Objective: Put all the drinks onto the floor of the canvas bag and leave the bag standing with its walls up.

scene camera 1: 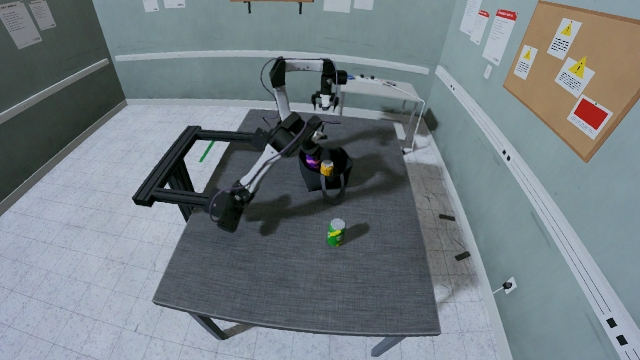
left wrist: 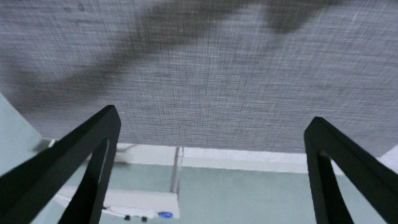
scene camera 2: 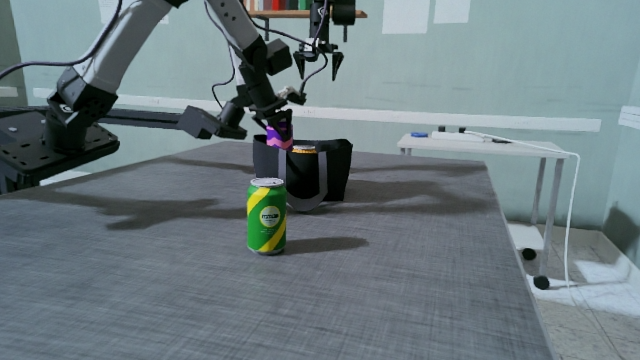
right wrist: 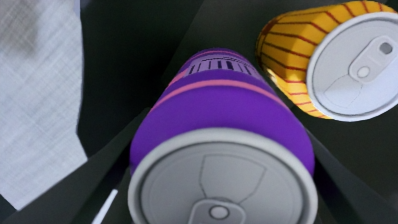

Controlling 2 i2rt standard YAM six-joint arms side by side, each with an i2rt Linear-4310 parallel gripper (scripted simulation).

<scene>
The pictures show: my left gripper, my right gripper and a black canvas bag.
My right gripper is seen too in the right wrist view.
</scene>
